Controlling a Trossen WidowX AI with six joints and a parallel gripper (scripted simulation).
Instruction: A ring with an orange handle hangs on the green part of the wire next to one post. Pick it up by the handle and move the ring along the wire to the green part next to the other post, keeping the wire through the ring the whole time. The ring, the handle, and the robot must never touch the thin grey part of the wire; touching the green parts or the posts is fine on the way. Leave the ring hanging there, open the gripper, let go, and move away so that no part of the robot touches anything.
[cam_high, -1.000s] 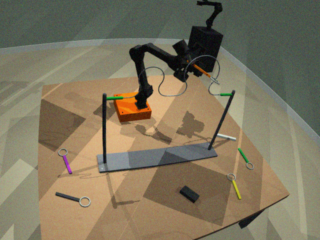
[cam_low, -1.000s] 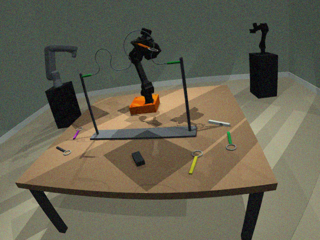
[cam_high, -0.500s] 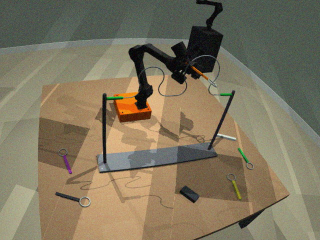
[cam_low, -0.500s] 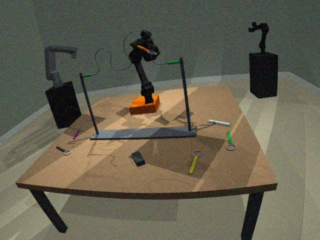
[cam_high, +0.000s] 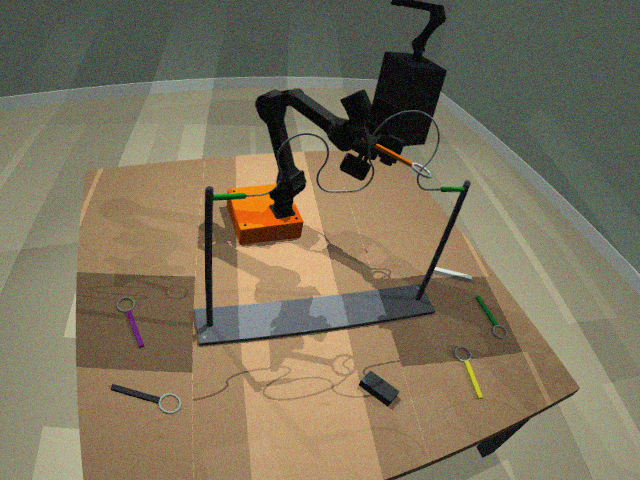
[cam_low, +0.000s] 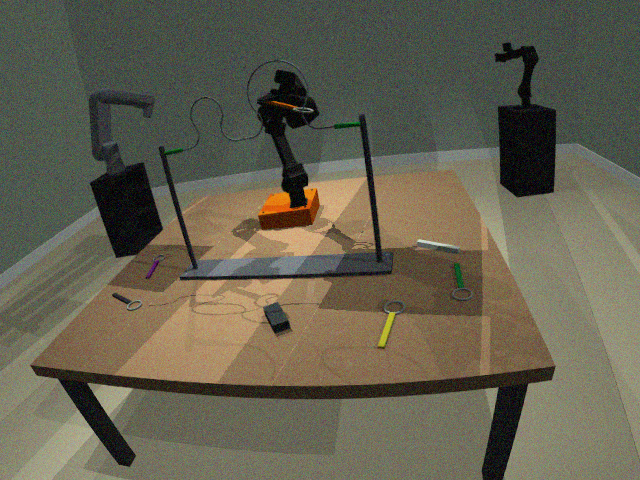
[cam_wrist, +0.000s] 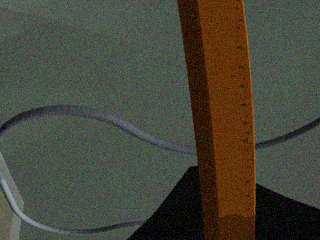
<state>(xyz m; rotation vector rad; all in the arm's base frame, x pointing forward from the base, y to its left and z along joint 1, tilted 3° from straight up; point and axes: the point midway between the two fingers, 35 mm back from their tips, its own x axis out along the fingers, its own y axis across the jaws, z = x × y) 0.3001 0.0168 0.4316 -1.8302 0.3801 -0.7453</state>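
The ring with orange handle is 20 mm ahead of my gripper tip, 90 mm to the left of it and 30 mm below it. From my gripper tip the other things lie so: white bar (30 mm ahead, 440 mm to the left, 480 mm below); yellow-handled ring (340 mm ahead, 250 mm to the left, 490 mm below); dark block (280 mm ahead, 20 mm to the right, 480 mm below).
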